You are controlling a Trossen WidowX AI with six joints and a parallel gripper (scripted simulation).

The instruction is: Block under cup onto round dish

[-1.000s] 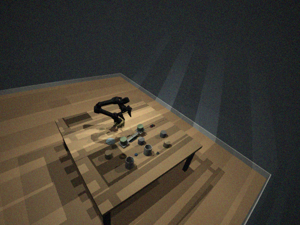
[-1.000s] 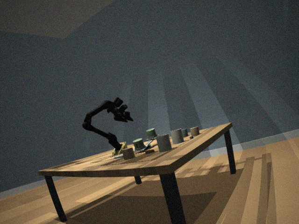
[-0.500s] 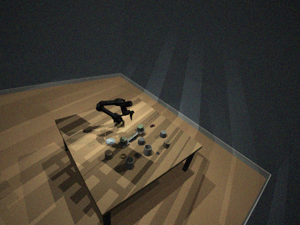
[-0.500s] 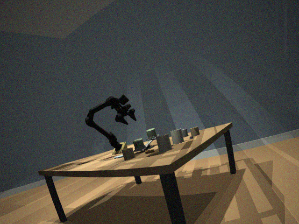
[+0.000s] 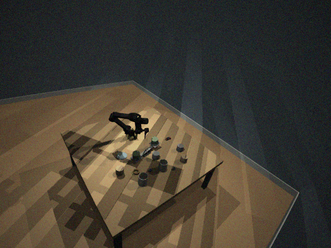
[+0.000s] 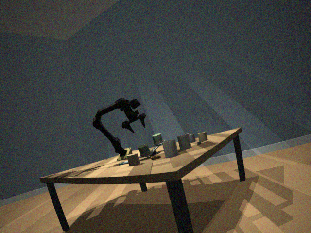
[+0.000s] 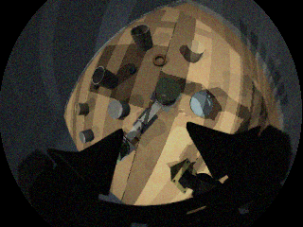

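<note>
The grey-green cup is 140 mm below my gripper tip, 80 mm to the right of it and 60 mm ahead of it. Also, from my gripper tip: red block (430 mm to the left, 190 mm below, 70 mm behind); pale blue round dish (200 mm below, 160 mm to the right, 50 mm behind); grey balance (160 mm below, 70 mm to the left, 20 mm ahead).
</note>
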